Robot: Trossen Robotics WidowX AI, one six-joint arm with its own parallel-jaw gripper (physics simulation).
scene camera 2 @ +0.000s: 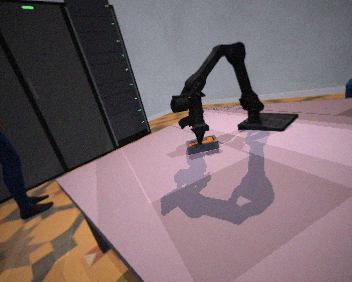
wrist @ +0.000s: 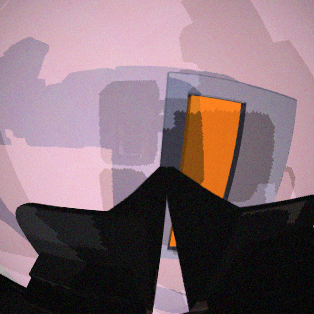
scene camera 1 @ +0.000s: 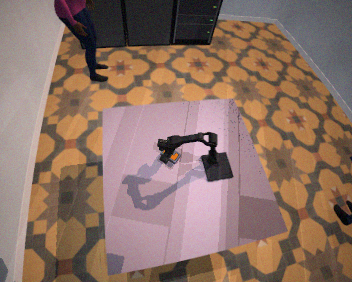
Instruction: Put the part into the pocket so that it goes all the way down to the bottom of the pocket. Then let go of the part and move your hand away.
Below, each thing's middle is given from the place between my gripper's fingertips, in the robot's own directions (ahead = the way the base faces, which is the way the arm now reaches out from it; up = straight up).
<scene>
Right now the orange L-shaped part (wrist: 210,129) is 40 mm behind my hand, 20 mm below it and 10 mm to the right of it. The rest, counted from my hand: grey pocket block (wrist: 266,119) 40 mm behind, 20 mm to the right, 20 mm below.
</scene>
